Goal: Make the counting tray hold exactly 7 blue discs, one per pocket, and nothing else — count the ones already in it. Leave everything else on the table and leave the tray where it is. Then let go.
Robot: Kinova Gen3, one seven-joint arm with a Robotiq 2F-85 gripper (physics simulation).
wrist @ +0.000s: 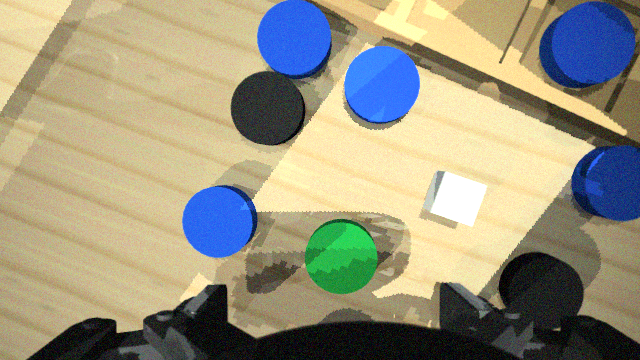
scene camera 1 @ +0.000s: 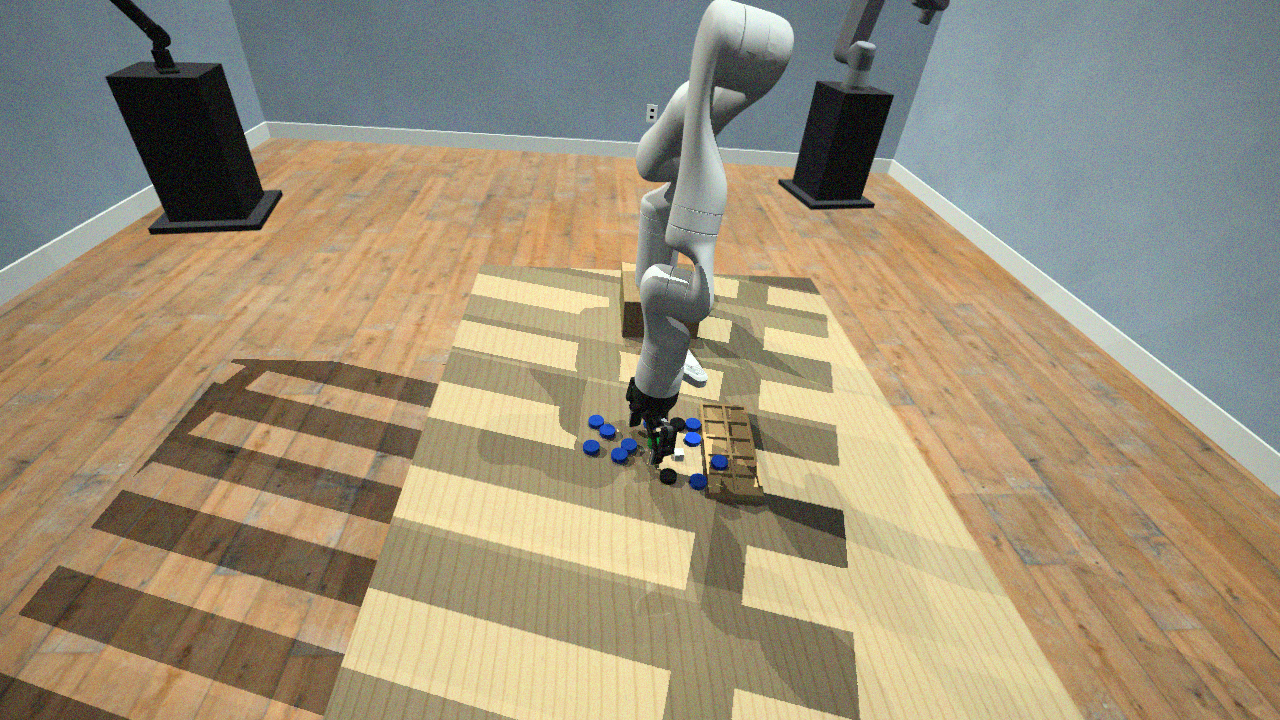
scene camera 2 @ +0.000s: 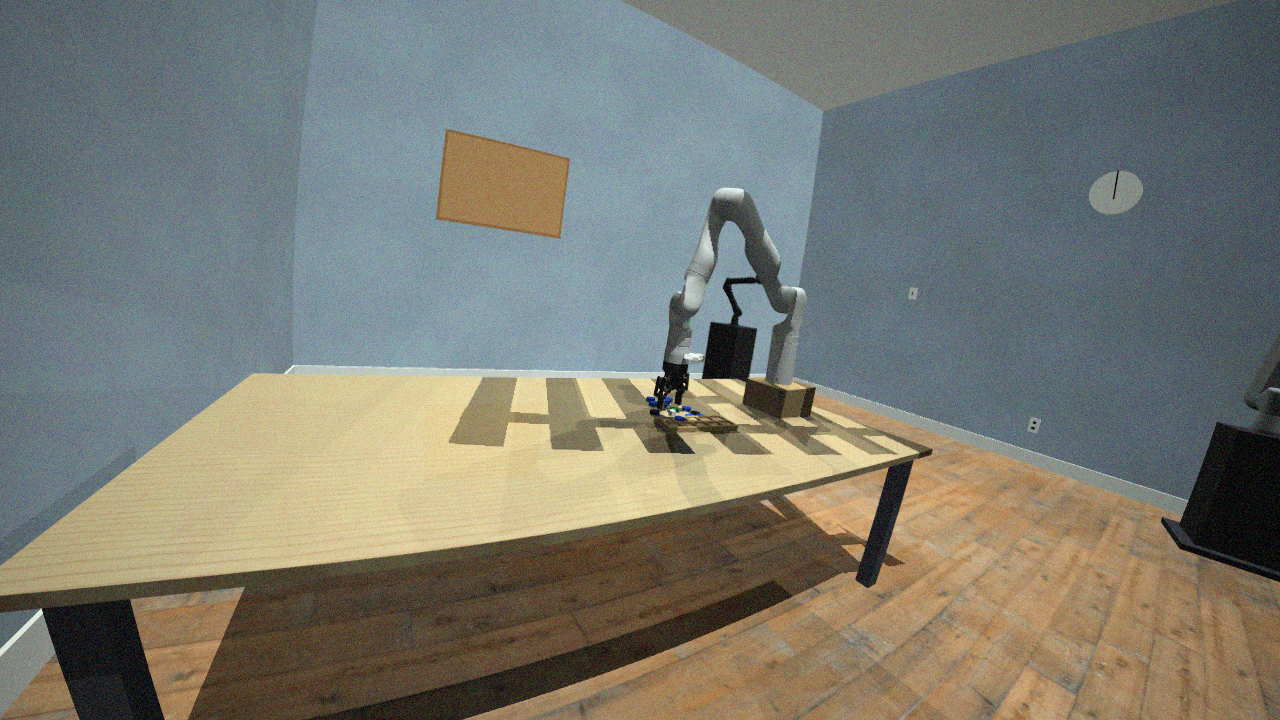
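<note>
The brown counting tray [scene camera 1: 741,497] [wrist: 520,80] has one blue disc [scene camera 1: 719,462] [wrist: 592,45] in a pocket; part of the tray shows in the wrist view. On the table beside it are a blue disc [scene camera 1: 692,424] [wrist: 295,38], a second blue disc [scene camera 1: 692,439] [wrist: 382,84] and a third blue disc [scene camera 1: 698,481] [wrist: 610,183]. Another blue disc [wrist: 220,221] lies farther from the tray, left of a green disc [wrist: 341,256]. Several more blue discs [scene camera 1: 607,431] lie left of the gripper in scene view 1. My gripper [wrist: 333,308] is open and empty, low over the table, with the green disc just beyond the fingertips.
A black disc [scene camera 1: 677,423] [wrist: 267,108] lies beside the blue disc near the tray. Another black disc [scene camera 1: 667,476] [wrist: 541,287] lies by the right finger in the wrist view. A white cube [scene camera 1: 677,454] [wrist: 459,198] sits between the green disc and the tray.
</note>
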